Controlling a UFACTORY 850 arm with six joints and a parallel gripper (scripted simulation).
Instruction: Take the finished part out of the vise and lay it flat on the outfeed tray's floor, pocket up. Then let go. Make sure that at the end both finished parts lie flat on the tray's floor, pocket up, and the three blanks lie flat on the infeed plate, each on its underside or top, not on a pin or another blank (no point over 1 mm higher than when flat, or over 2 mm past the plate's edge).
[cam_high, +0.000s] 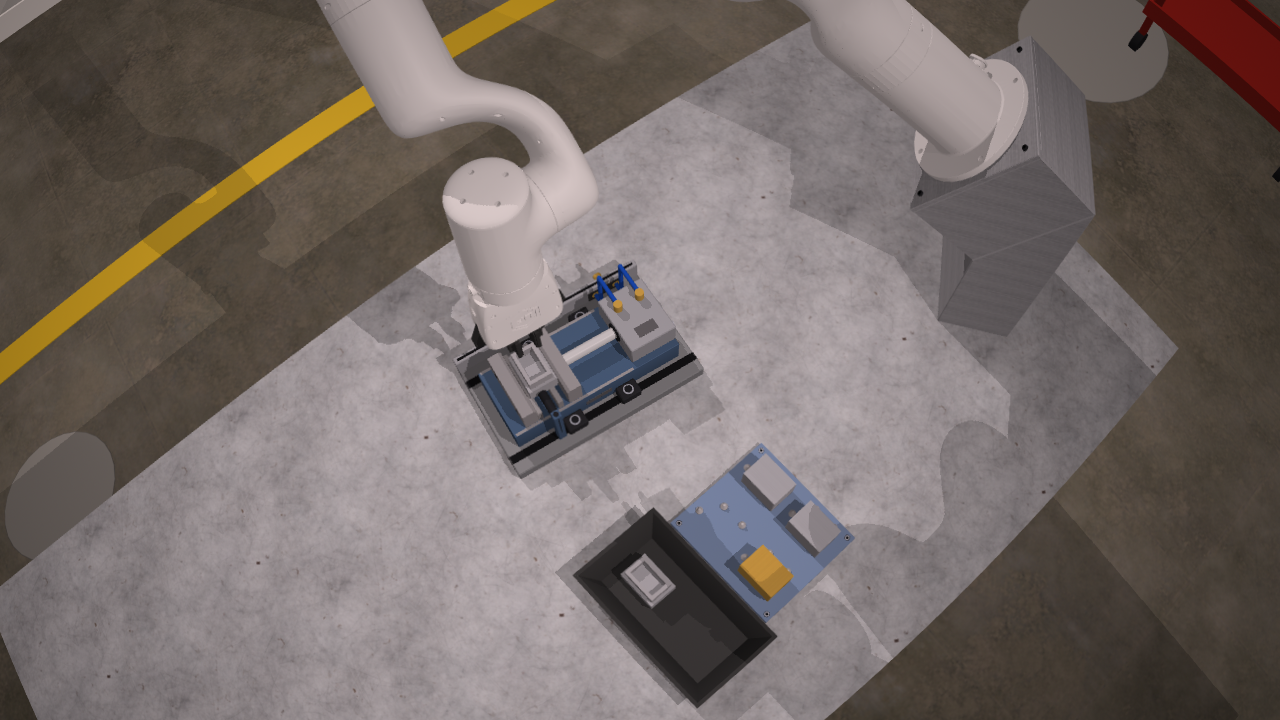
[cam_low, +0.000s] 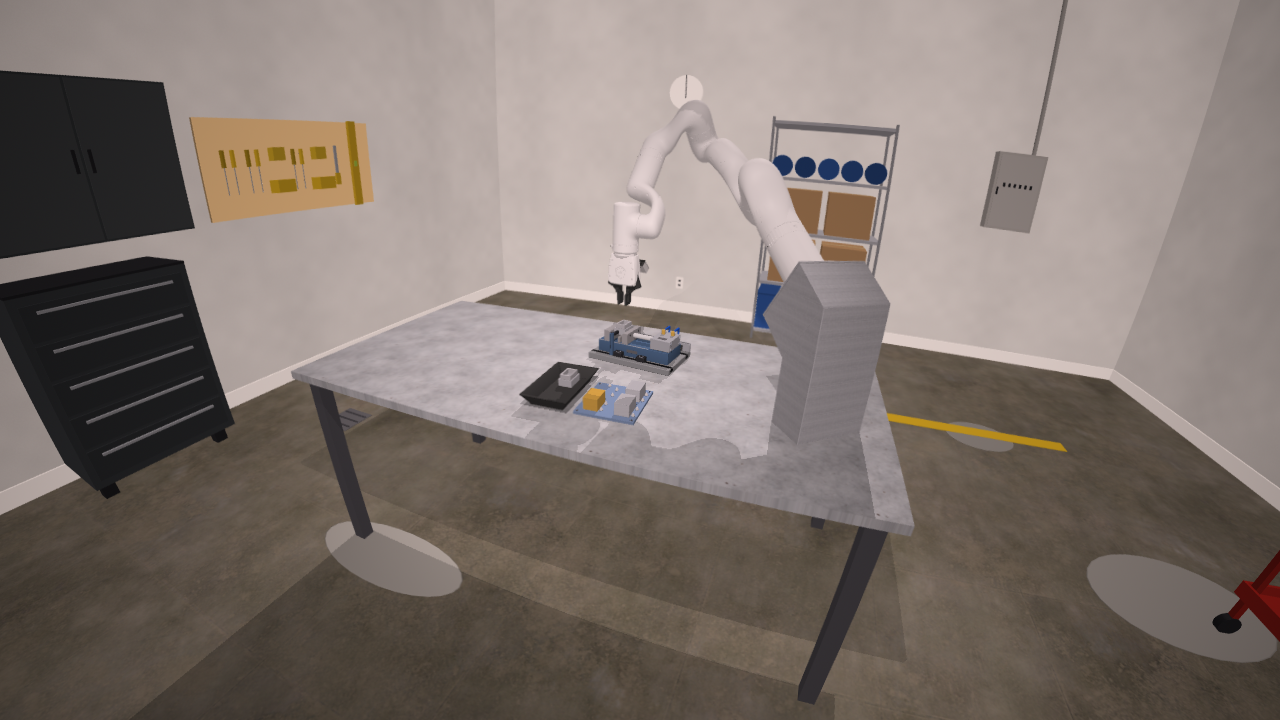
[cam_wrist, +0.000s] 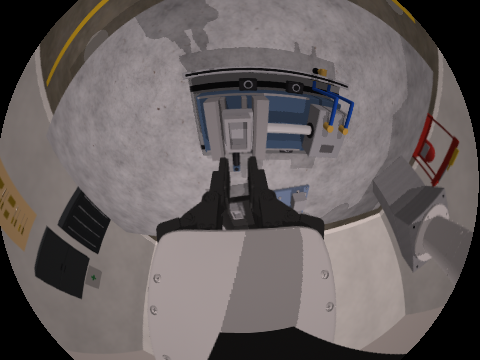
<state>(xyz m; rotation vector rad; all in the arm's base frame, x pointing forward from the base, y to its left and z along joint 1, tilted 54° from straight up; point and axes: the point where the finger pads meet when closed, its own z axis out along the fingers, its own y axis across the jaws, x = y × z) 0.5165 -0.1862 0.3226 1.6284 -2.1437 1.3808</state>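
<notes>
Right now my hand is 160 mm above the vise, 60 mm past it and 30 mm to the right of it. Round my hand: blue fixture plate: 370 mm to the left, 200 mm below, 10 mm ahead; yellow block: 400 mm to the left, 180 mm below, 70 mm ahead.
</notes>
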